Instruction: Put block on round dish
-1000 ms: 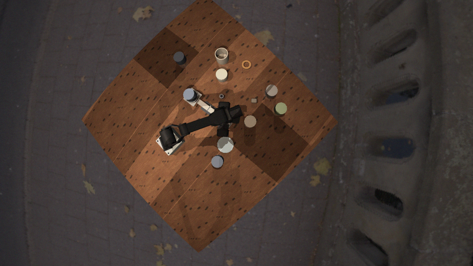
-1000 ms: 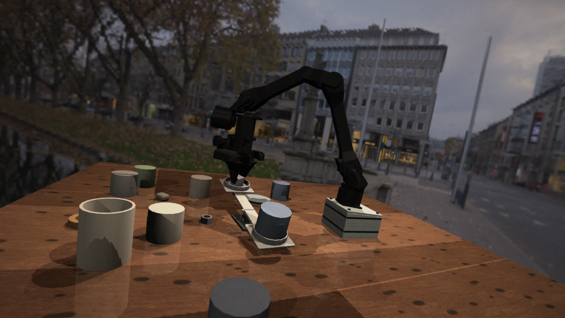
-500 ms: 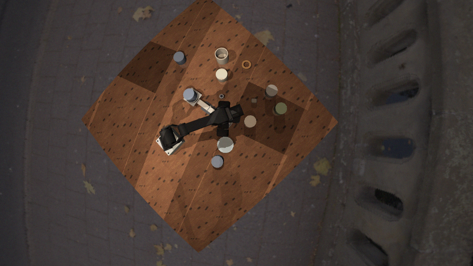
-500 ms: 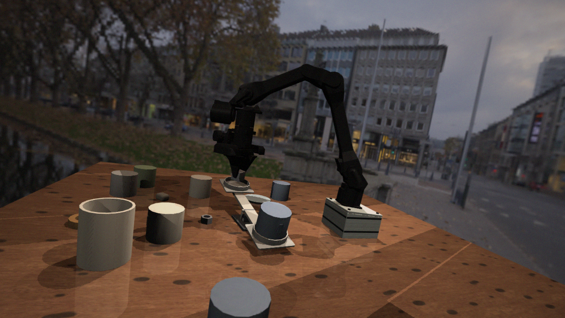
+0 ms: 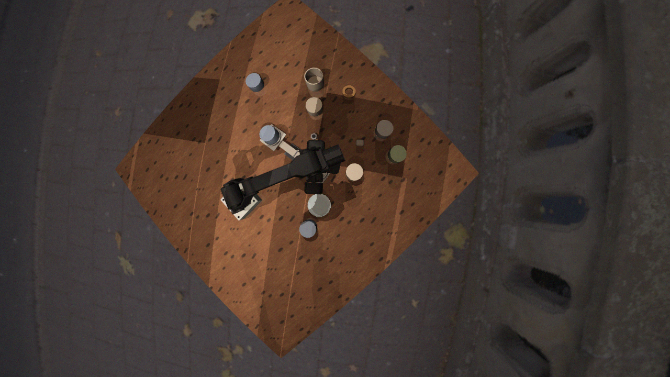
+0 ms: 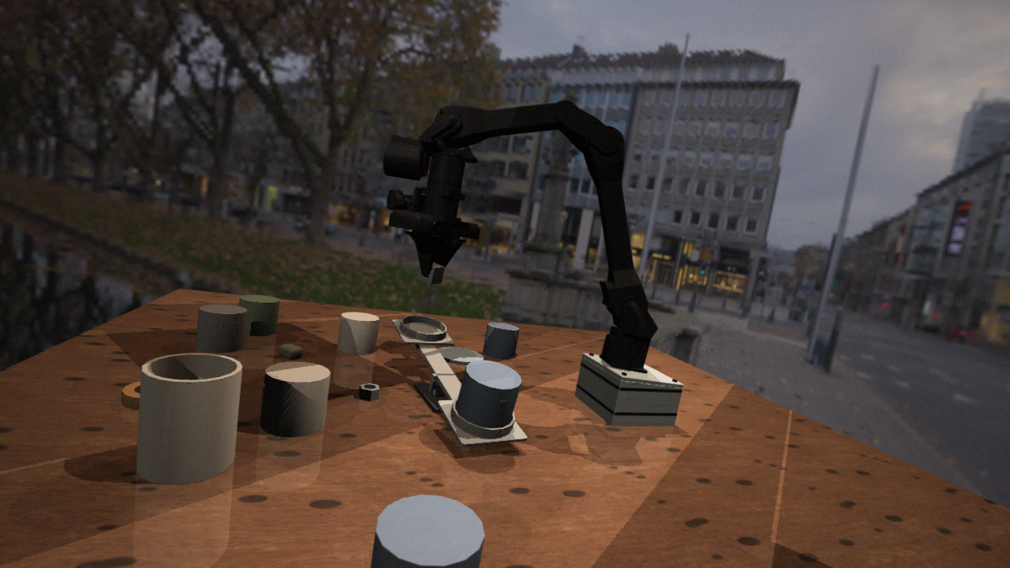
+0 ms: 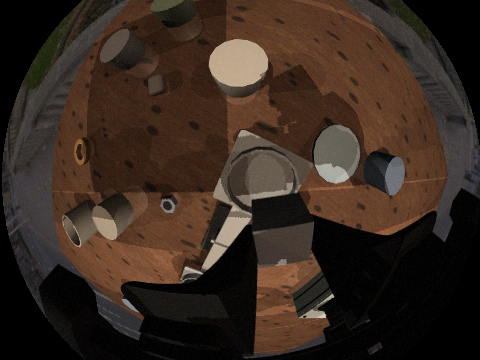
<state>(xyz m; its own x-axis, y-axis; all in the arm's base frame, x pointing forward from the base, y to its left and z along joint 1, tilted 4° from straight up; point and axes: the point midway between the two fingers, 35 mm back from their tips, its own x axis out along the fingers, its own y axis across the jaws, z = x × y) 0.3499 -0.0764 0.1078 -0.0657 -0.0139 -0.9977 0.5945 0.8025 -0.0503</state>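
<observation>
My gripper tip is now 80 mm past the round pale dish, 120 mm to the left of it and 170 mm above it. The rest, counted from my gripper tip: nut 60 mm ahead, 140 mm to the left, 160 mm below; balance 40 mm behind, 120 mm to the left, 130 mm below; grey block right at my gripper tip.
</observation>
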